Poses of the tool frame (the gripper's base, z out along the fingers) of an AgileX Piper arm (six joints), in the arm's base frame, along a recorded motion.
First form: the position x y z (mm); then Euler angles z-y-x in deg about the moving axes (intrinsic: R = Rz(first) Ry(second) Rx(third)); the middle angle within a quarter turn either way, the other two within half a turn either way.
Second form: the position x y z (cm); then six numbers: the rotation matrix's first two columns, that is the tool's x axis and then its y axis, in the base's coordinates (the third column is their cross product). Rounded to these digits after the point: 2 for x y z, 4 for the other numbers.
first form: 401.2 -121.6 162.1 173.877 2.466 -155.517
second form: 40.12 -12.16 16.21 -0.9934 0.1066 -0.0430 0.1148 0.9030 -0.4140
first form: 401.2 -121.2 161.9 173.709 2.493 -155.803
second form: 40.12 -12.12 16.19 -0.9930 0.1095 -0.0435 0.1177 0.9047 -0.4095
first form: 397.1 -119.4 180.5 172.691 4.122 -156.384
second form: 39.71 -11.94 18.05 -0.9893 0.1269 -0.0719 0.1451 0.9051 -0.3996
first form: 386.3 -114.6 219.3 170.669 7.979 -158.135
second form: 38.63 -11.46 21.93 -0.9772 0.1606 -0.1388 0.2015 0.9074 -0.3688
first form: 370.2 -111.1 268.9 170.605 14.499 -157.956
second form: 37.02 -11.11 26.89 -0.9552 0.1580 -0.2504 0.2440 0.8991 -0.3634
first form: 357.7 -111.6 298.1 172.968 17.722 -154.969
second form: 35.77 -11.16 29.81 -0.9454 0.1166 -0.3044 0.2388 0.8835 -0.4030
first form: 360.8 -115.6 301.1 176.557 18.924 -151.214
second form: 36.08 -11.56 30.11 -0.9442 0.0568 -0.3243 0.2085 0.8655 -0.4555
